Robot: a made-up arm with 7 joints.
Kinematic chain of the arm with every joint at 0, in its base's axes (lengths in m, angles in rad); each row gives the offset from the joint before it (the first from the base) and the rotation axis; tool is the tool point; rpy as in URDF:
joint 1: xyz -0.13 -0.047 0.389 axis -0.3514 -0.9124 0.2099
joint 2: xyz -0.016 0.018 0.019 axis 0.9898 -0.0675 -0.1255
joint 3: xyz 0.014 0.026 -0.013 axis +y
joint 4: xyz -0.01 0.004 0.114 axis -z
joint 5: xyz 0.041 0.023 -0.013 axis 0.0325 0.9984 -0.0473
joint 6: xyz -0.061 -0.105 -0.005 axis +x
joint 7: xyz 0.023 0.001 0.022 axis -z
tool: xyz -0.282 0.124 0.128 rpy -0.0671 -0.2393 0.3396
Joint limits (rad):
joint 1: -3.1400..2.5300
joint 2: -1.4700..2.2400
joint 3: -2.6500..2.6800
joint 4: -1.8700..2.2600
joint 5: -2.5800..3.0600
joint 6: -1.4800..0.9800
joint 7: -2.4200..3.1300
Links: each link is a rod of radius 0.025 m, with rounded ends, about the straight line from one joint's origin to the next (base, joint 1, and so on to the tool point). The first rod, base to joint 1, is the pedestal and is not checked.
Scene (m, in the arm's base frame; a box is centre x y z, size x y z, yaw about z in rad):
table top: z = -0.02
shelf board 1: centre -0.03 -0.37 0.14 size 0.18 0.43 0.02 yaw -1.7
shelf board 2: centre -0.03 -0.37 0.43 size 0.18 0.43 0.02 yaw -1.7
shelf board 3: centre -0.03 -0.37 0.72 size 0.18 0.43 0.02 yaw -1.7
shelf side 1: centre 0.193 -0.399 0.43 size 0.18 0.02 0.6 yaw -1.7
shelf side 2: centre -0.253 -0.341 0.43 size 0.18 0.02 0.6 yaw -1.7
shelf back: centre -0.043 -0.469 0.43 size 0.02 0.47 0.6 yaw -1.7
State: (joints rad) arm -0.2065 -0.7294 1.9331 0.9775 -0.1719 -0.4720 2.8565
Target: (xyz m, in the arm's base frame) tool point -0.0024 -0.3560 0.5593
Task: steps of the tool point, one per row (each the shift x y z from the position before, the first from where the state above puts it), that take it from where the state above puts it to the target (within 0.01 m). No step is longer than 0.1 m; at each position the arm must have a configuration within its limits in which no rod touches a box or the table.
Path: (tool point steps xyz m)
1: -0.0042 0.0313 0.0051
2: 0.0081 0.0498 -0.0042
3: 0.0156 0.0692 -0.0009
4: -0.0209 -0.0331 0.0651
5: -0.0243 -0.0081 0.0690
6: -0.0261 0.0150 0.0641
7: -0.0263 0.0335 0.0520
8: -0.0100 -0.0296 0.0200
9: -0.0039 -0.0322 0.0110
10: -0.0008 -0.0365 0.0005
11: -0.0018 -0.0402 -0.0105
12: -0.0069 -0.0413 -0.0210

